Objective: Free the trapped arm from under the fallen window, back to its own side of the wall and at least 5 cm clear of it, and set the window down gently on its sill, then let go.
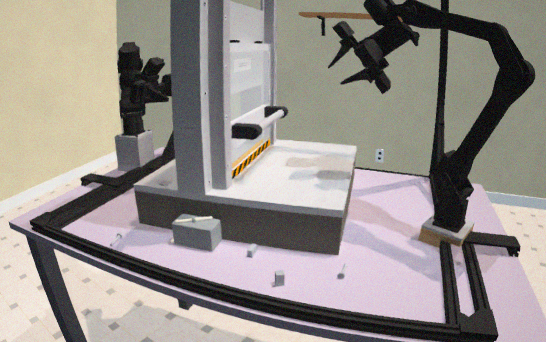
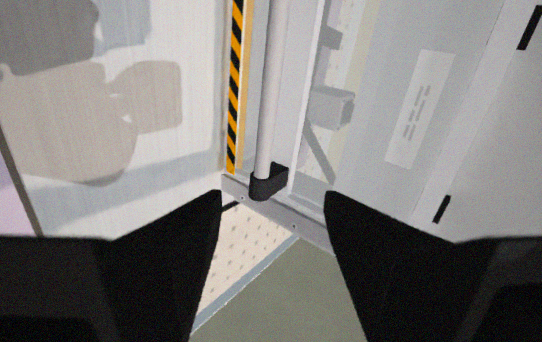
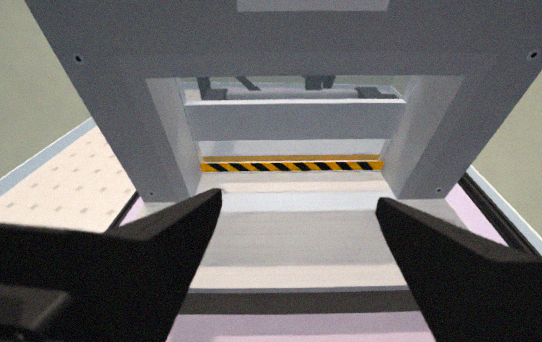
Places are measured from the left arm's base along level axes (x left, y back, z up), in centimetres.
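Pixels of known places: left gripper, fingertip midpoint: (image 1: 334, 75) (image 2: 273, 200); right gripper, fingertip midpoint: (image 3: 298, 200); left arm's base, origin of the base link: (image 1: 449, 223); right arm's base, origin of the base link: (image 1: 133, 133).
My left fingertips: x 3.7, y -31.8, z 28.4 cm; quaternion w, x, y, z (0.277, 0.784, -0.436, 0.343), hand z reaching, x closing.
Note:
For each thing: its middle in the pictures, then the offset to it from my left fingertips. "*": a spot on its surface instead.
- yellow-black stripe, surface spot: (image 2: 233, 90) (image 1: 255, 154) * dx +9.0, dy -17.7, dz -21.3 cm
- light handle bar, body centre: (image 2: 270, 90) (image 3: 291, 96) (image 1: 269, 120) dx +8.7, dy -12.7, dz -11.7 cm
The window (image 1: 248, 75) (image 3: 295, 120) stands in a grey wall frame (image 1: 189, 110) (image 3: 125, 130). Its bottom rail is low, just above a yellow-black stripe (image 1: 251, 158) (image 2: 233, 90) (image 3: 292, 166) at the sill; whether it touches the sill I cannot tell. A light handle bar (image 1: 273, 119) (image 2: 268, 100) on black brackets crosses the window's right face. My left gripper (image 1: 335, 75) (image 2: 273, 200) is open and empty, up and to the right of the bar, apart from it. My right gripper (image 1: 164, 91) (image 3: 298, 200) is open and empty on the left side of the wall, its fingers outside the opening.
The wall stands on a thick block (image 1: 240, 220) with a pale top. A grey box (image 1: 197, 234) with pale sticks on it sits before the block, and small grey pieces (image 1: 279, 278) lie nearby. A black rail (image 1: 240, 300) runs along the table's front edge. A dark post (image 1: 440, 90) rises behind the left arm.

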